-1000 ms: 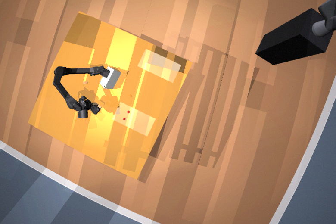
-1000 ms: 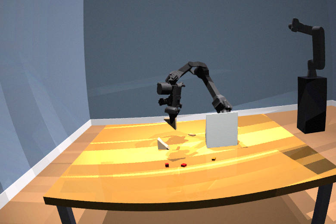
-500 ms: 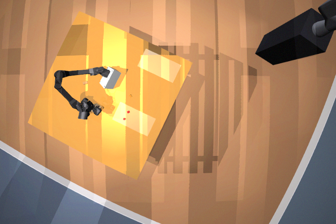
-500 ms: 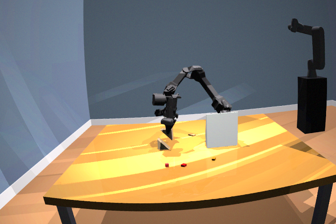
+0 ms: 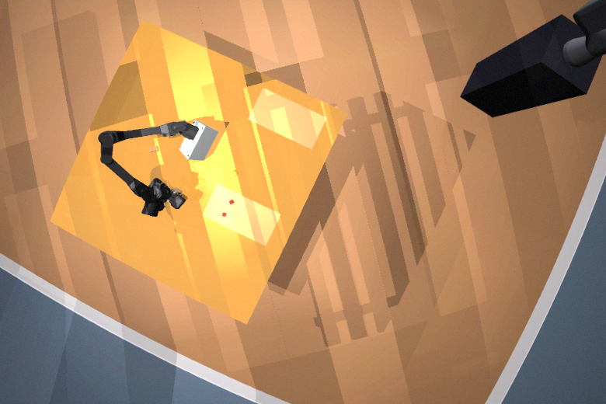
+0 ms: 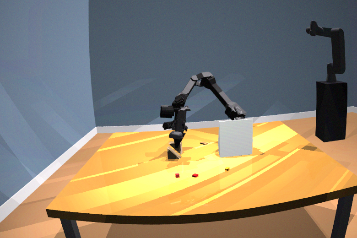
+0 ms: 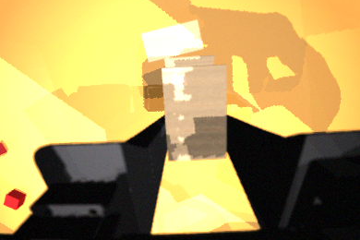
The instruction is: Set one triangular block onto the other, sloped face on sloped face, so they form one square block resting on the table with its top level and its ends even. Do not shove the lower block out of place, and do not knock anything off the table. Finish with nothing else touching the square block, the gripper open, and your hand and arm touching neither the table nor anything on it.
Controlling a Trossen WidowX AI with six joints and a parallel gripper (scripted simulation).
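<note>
Right now the triangular block is 1 cm behind my gripper tip and 1 cm above it. The rest, counted from my gripper tip: flat dark piece 25 cm to the right, 14 cm behind, 6 cm below; yellow cube 25 cm behind, 22 cm to the left, 6 cm below.
</note>
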